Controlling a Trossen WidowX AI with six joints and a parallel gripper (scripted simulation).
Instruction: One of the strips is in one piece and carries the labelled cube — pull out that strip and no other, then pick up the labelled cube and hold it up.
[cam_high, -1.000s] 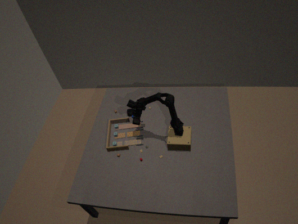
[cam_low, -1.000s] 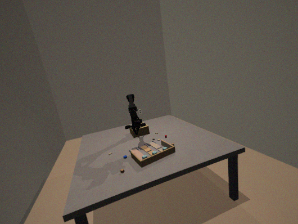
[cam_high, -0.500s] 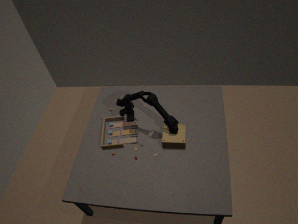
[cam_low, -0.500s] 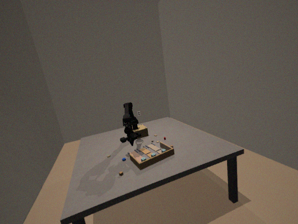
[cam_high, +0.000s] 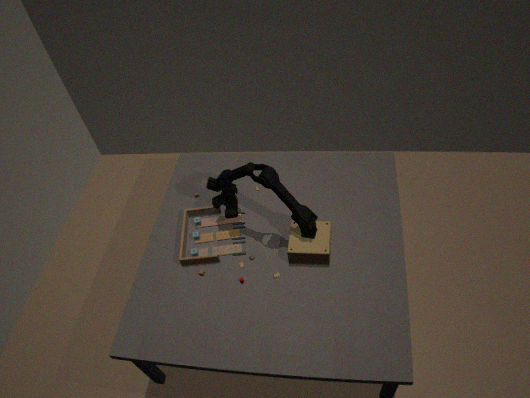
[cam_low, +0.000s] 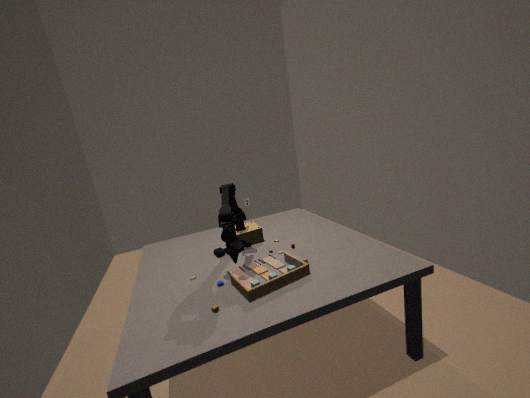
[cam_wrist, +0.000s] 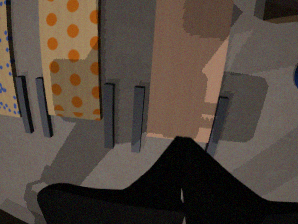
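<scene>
My gripper tip is now 80 mm short of the blue piece, 90 mm to the left of it and 50 mm above it.
</scene>
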